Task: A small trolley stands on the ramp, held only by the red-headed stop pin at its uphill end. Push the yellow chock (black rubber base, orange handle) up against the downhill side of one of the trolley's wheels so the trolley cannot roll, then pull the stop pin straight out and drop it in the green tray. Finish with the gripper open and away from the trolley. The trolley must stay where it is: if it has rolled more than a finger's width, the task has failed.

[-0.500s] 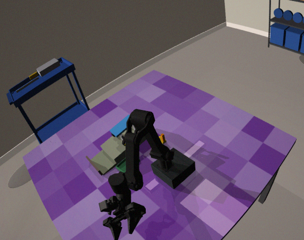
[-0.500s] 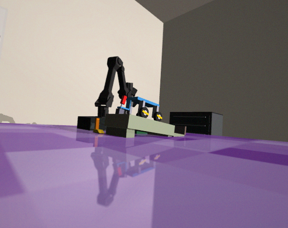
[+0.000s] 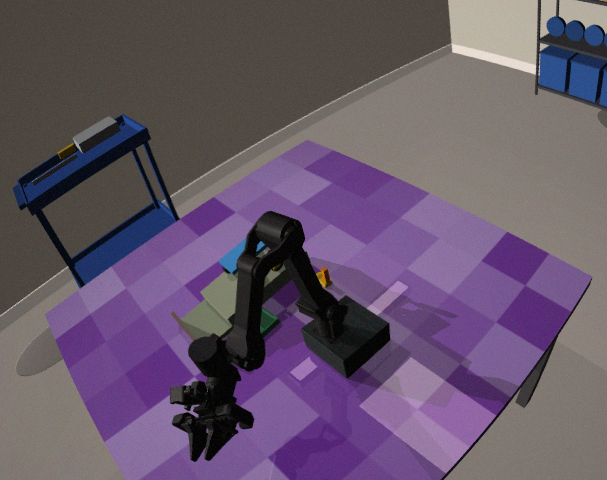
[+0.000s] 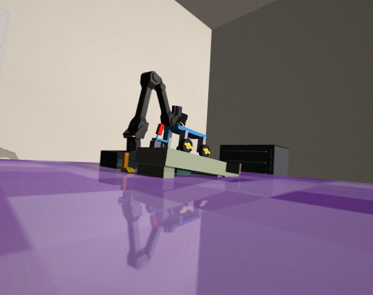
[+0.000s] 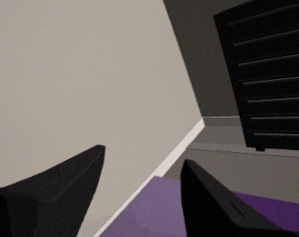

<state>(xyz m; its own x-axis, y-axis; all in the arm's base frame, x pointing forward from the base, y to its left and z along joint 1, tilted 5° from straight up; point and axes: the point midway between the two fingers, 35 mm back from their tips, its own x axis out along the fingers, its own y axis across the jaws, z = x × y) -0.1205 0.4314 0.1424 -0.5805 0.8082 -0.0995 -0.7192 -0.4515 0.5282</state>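
My gripper tip is 43 cm short of the red-headed stop pin, 57 cm to the left of it and 12 cm above it. Also, from my gripper tip: brown lip 48 cm ahead, 22 cm to the right, 22 cm below; green tray 34 cm ahead, 36 cm to the right, 26 cm below; blue trolley 46 cm ahead, 48 cm to the right, 14 cm below.
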